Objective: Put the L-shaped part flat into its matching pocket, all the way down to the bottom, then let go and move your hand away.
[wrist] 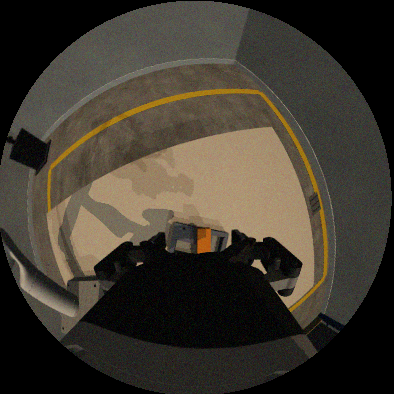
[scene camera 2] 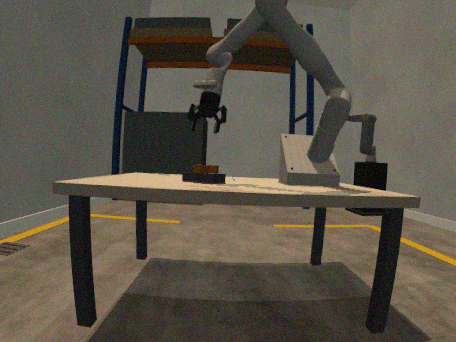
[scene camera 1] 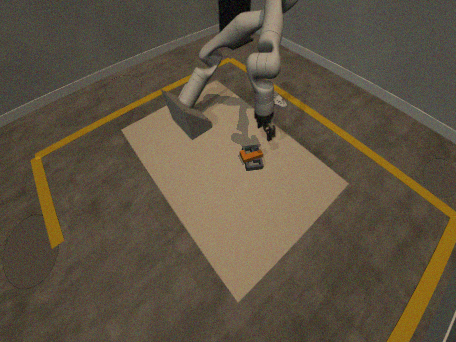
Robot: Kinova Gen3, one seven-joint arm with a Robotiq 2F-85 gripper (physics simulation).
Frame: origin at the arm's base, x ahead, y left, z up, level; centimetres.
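Seen in the pictures: gripper, fingertip midpoint: [wrist: 197, 238] [scene camera 2: 203, 132] [scene camera 1: 264, 133]; arm's base, link origin: [wrist: 72, 305] [scene camera 2: 316, 155] [scene camera 1: 185, 103].
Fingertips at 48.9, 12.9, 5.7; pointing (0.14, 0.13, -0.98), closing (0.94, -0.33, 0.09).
Note:
Offsets run from my fingertips to a thing's top centre, as dx, dy, dz. Level surfaces: height alone.
The orange L-shaped part @(-1.4, -5.3, -12.1) [scene camera 1: 251, 154] [scene camera 2: 205, 169] [wrist: 204, 240] lies across the top of the dark grey pocket tray @(-0.6, -4.6, -15.0) [scene camera 1: 254, 168] [scene camera 2: 204, 178] [wrist: 185, 228]. In scene camera 2 it stands above the tray's rim. Openings of the tray show on both sides of it, and it looks turned relative to the tray. In the wrist view its near end is hidden by the gripper body. My gripper [scene camera 1: 269, 136] [scene camera 2: 205, 130] [wrist: 197, 238] is open and empty, with its fingers pointing down. It hangs above the part and tray, clear of both.
The tray stands on the light table top @(dz -18.7) [scene camera 1: 225, 225] [scene camera 2: 125, 186] [wrist: 240, 175]. The slanted grey arm mount [scene camera 1: 192, 122] [scene camera 2: 307, 162] stands on the same table, beyond the tray in scene camera 1 and to the right in scene camera 2.

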